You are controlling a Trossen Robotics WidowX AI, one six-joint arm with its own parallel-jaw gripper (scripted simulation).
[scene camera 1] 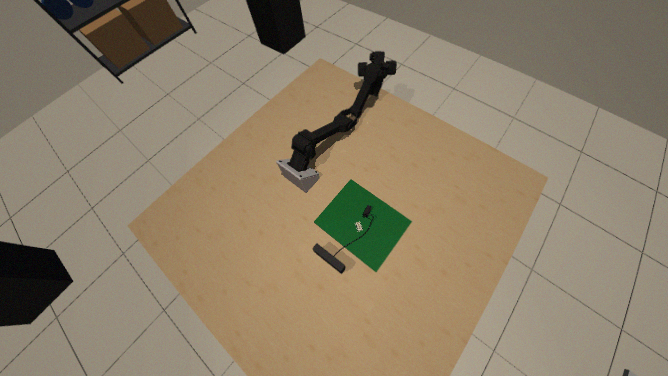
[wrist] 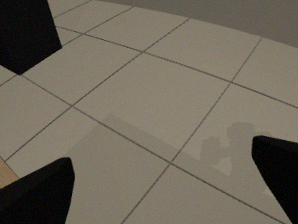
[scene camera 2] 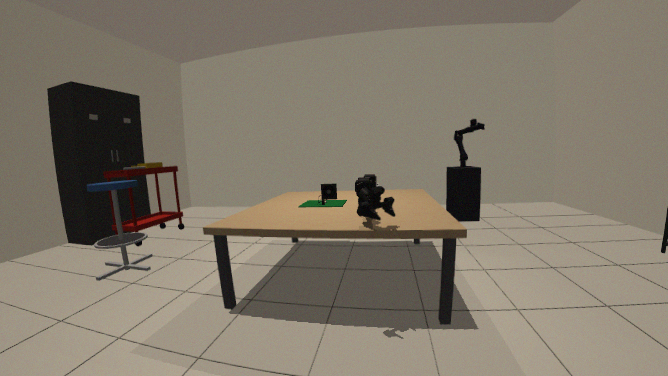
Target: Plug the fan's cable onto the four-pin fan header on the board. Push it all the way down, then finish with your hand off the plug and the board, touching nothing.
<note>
My gripper (scene camera 2: 387, 217) is open and holds nothing. Further things: a green board (scene camera 1: 339, 218).
My gripper also shows in the wrist view (wrist: 164, 158).
</note>
